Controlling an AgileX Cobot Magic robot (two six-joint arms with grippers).
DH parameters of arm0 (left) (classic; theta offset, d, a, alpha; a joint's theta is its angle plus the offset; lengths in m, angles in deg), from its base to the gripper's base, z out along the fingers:
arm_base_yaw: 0 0.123 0 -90
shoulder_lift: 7.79 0 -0.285 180
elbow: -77.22 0 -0.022 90
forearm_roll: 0 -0.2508 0 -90
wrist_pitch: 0 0 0.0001 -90
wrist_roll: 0 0.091 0 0
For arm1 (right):
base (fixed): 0 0 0 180
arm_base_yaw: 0 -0.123 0 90
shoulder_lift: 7.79 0 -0.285 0
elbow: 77.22 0 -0.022 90
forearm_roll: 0 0.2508 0 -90
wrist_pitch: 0 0 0.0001 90
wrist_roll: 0 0.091 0 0
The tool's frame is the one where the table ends.
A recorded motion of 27 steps. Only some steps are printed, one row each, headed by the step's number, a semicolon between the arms.
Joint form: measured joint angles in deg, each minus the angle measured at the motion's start. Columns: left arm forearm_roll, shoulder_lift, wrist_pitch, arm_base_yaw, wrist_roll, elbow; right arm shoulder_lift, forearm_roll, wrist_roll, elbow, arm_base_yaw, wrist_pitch.
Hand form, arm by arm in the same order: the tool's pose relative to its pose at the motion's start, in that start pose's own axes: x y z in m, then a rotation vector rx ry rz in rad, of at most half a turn. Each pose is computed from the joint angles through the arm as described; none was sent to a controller.
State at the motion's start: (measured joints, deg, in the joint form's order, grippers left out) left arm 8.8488 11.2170 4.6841 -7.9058 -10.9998 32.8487; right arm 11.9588 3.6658 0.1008 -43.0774 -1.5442 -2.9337
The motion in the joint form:
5: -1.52 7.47 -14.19 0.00 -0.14 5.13; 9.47 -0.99 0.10 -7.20 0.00 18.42
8: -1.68 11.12 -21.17 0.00 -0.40 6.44; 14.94 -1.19 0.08 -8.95 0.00 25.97
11: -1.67 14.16 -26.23 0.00 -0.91 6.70; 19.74 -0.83 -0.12 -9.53 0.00 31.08
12: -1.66 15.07 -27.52 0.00 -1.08 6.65; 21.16 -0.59 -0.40 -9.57 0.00 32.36
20: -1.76 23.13 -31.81 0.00 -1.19 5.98; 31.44 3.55 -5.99 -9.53 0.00 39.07
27: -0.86 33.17 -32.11 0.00 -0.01 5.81; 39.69 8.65 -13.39 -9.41 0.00 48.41
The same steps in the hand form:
5: 0.0144 0.0016 0.0261 -0.0621 0.2814 0.0239; 0.0212 0.0002 0.0364 0.0050 0.3610 -0.0153
8: 0.0288 0.0053 0.0359 -0.1016 0.4390 0.0213; 0.0446 -0.0009 0.0536 0.0106 0.5576 -0.0183
11: 0.0442 0.0097 0.0419 -0.1386 0.5705 0.0111; 0.0692 -0.0019 0.0660 0.0138 0.7203 -0.0141
12: 0.0492 0.0112 0.0434 -0.1499 0.6081 0.0075; 0.0769 -0.0021 0.0691 0.0129 0.7667 -0.0141
20: 0.0857 0.0235 0.0588 -0.2181 0.8245 0.0029; 0.1326 -0.0014 0.0873 -0.0357 1.0617 -0.0226
27: 0.1249 0.0366 0.0776 -0.2698 0.9994 0.0005; 0.1784 0.0027 0.0875 -0.1407 1.3574 -0.0206

